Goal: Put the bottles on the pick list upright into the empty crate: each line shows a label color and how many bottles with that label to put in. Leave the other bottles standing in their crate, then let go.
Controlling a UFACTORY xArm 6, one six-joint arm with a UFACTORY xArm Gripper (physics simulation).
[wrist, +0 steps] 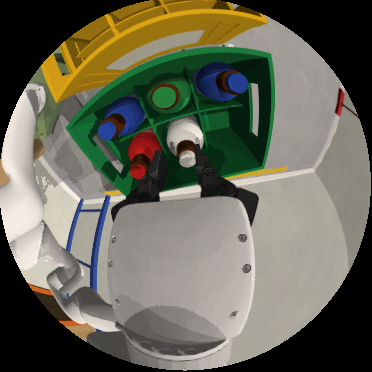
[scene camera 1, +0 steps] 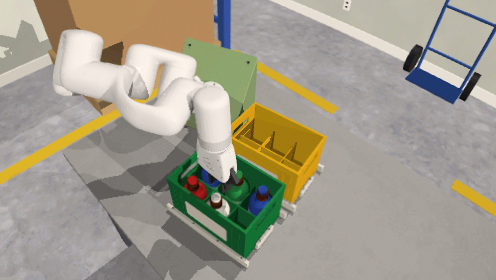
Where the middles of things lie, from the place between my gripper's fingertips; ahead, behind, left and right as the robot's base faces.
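The white bottle (wrist: 182,133) is 10 mm ahead of my hand and 30 mm to the right of it, 100 mm below it. I see the red bottle (wrist: 141,148) 40 mm to the right of my hand, 80 mm behind it and 100 mm below it, while the green bottle (wrist: 168,92) stands 10 mm behind my hand, 70 mm to the left of it and 100 mm below it.
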